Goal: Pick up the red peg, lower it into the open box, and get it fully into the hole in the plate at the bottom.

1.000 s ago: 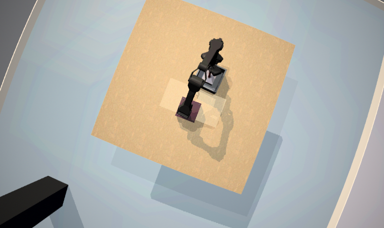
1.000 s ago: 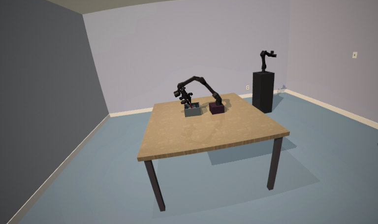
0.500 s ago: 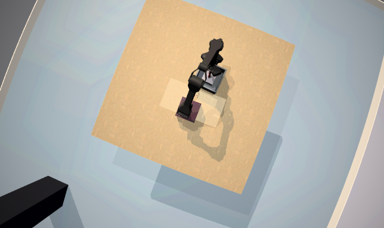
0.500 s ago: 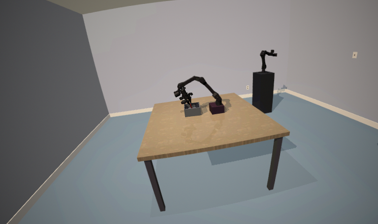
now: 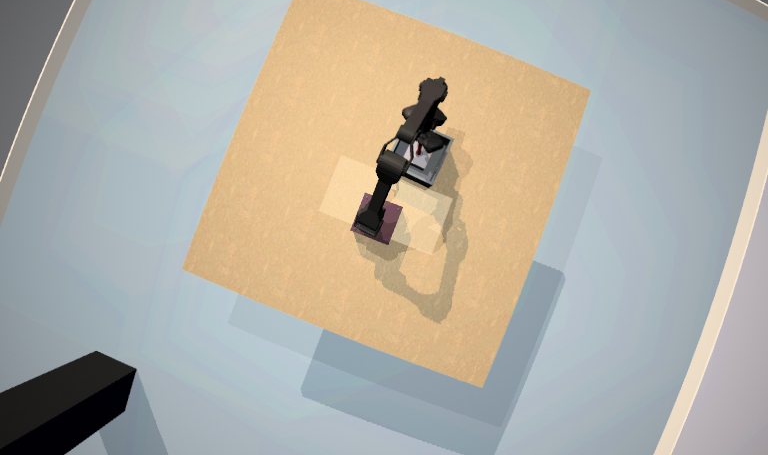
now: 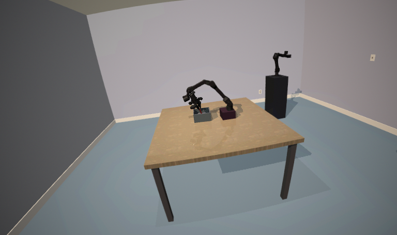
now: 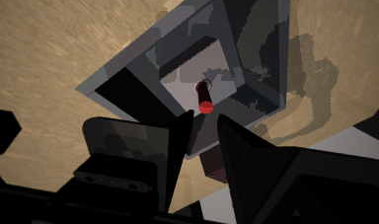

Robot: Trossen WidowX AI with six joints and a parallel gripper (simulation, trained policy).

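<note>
Right now my gripper tip is 4 cm above the red peg, 1 cm to the left of it and 1 cm past it. The rest, counted from my gripper tip: plate: 8 cm below, 2 cm behind, 1 cm to the right; then grey box: 10 cm below, 2 cm behind, 1 cm to the right.
</note>
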